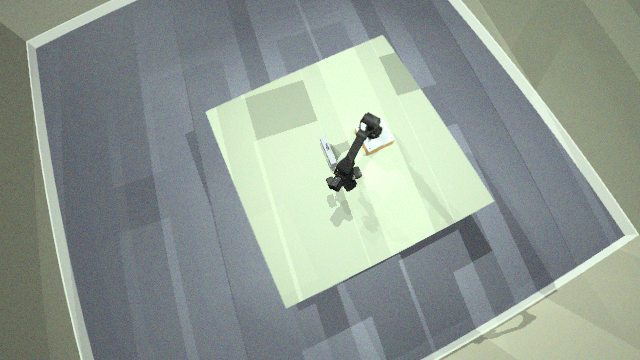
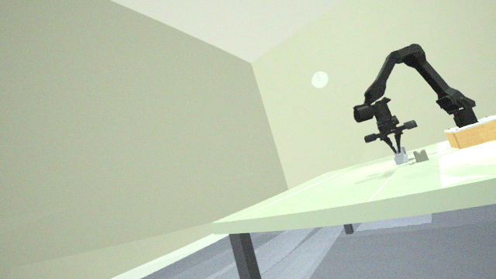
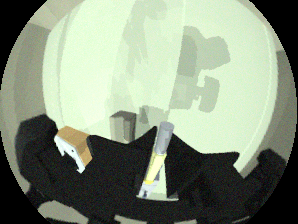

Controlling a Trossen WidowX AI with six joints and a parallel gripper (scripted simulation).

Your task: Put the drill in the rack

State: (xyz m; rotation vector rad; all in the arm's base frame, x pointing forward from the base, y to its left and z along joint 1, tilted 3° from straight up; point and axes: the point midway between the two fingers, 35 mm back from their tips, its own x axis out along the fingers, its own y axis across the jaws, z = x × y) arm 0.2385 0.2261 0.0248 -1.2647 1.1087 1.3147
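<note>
The grey rack is 60 mm behind my gripper tip, 40 mm to the right of it and 30 mm below it. Also, from my gripper tip: blue key (230 mm to the right, 30 mm ahead); drill fixture (200 mm to the right, 30 mm ahead, 10 mm below); drill (40 mm to the right, 30 mm above).
</note>
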